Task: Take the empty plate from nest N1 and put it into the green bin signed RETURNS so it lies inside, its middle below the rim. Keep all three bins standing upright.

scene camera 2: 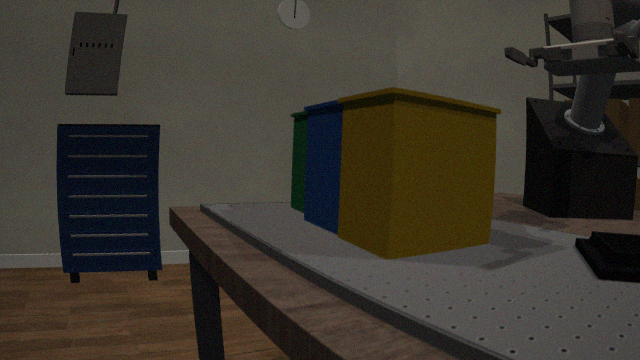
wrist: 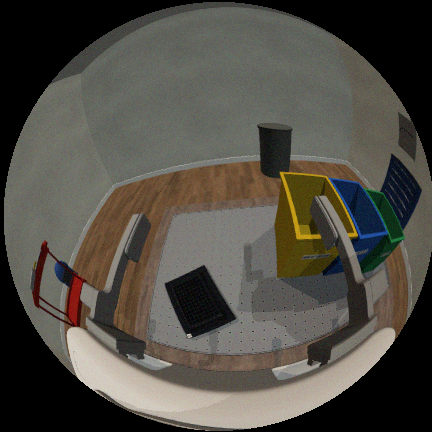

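Seen in the pictures: hand, its tool point: (scene camera 2: 564, 51) (wrist: 226, 231); arm's base, origin of its link: (scene camera 2: 583, 123).
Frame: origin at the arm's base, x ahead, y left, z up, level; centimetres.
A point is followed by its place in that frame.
A black plate (scene camera 2: 620, 240) {x 55.7, y 23.2, z -20.8 cm} (wrist: 197, 297) {x 57.4, y 24.1, z -20.8 cm} with a fine grid appears to sit in a low black nest (scene camera 2: 596, 265) {x 65.2, y 22.6, z -22.2 cm} (wrist: 212, 325) {x 50.6, y 20.8, z -22.1 cm}; their boundary is hard to see. The nest's lettering does not show. The green bin (scene camera 2: 298, 165) {x 69.8, y -31.4, z -15.0 cm} (wrist: 386, 210) {x 64.1, y -33.7, z -7.7 cm} stands upright at the far end of the bin row; its sign is not readable. My gripper (scene camera 2: 572, 52) (wrist: 231, 230) {x 57.5, y 14.9, z 3.0 cm} is open and empty, high above the board. In the wrist view the nest shows low between the fingers, left of centre, and the right finger overlaps the yellow bin.
A yellow bin (scene camera 2: 415, 175) {x 75.4, y 3.1, z -14.3 cm} (wrist: 295, 257) {x 61.3, y 3.9, z -12.2 cm} and a blue bin (scene camera 2: 322, 165) {x 74.8, y -15.9, z -14.3 cm} (wrist: 365, 205) {x 67.4, y -20.8, z -7.7 cm} stand upright, close together, beside the green one on the perforated grey board (scene camera 2: 450, 295) {x 81.6, y 14.3, z -23.3 cm} (wrist: 200, 235) {x 76.9, y 25.3, z -23.3 cm}. The yellow bin is nearest the nest. A dark waste bin (wrist: 275, 150) stands beyond the table.
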